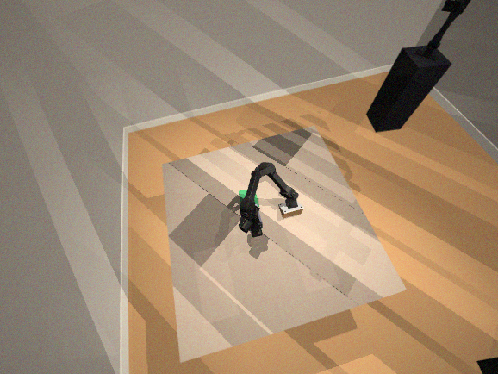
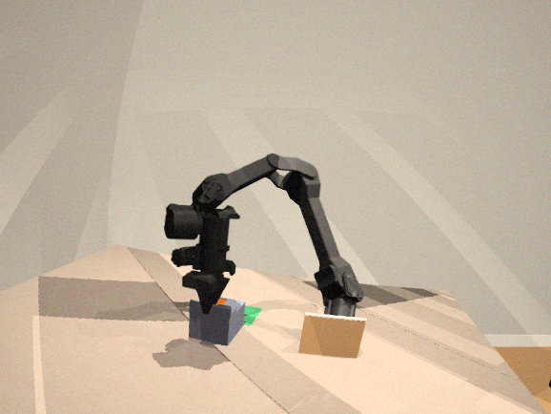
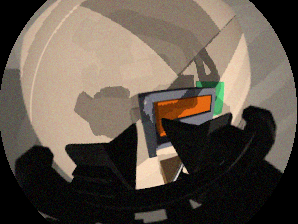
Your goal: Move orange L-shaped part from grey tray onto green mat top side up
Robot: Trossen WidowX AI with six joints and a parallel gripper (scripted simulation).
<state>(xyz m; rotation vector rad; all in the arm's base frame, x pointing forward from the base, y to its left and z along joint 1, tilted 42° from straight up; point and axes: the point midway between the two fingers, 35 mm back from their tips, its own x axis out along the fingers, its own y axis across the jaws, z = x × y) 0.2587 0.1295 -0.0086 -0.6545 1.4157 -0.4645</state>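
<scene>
Right now my gripper tip is 60 mm to the left of the orange L-shaped part and 20 mm above it. The rest, counted from my gripper tip: green mat (20 mm ahead, 220 mm to the right, 80 mm below).
</scene>
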